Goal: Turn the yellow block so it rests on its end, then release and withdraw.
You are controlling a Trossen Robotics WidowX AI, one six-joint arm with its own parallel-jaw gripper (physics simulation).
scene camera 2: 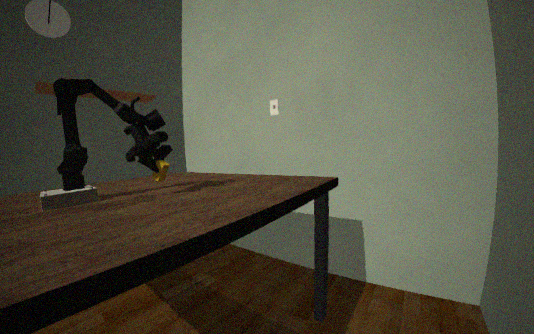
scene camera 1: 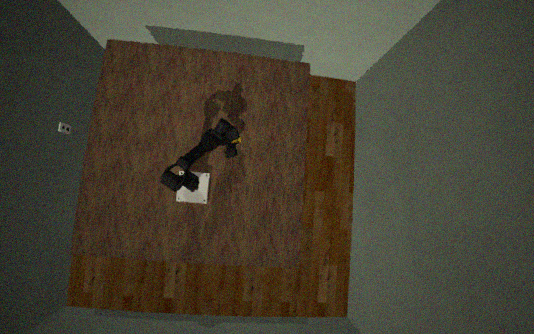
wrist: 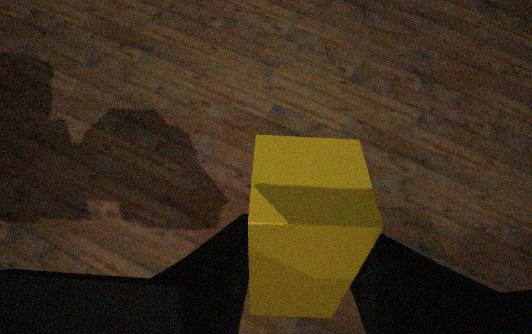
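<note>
The yellow block (scene camera 1: 237,140) (scene camera 2: 160,171) (wrist: 312,200) is held between the two black fingers of my gripper (scene camera 1: 234,142) (scene camera 2: 157,168) (wrist: 297,228). The gripper is shut on it. In the scene camera 2 view the block hangs at the fingertips with its long side steep and a little tilted, and it appears to be above the tabletop. In the wrist view two of its faces show, with shadow across them, and its far end sticks out past the fingertips. The fingers hide parts of its sides.
The brown wooden table (scene camera 1: 150,225) (scene camera 2: 200,215) lies under the arm, and its near edge and right corner show in the scene camera 2 view. The arm stands on a white base plate (scene camera 1: 200,195) (scene camera 2: 70,199). The arm's shadow falls on the tabletop.
</note>
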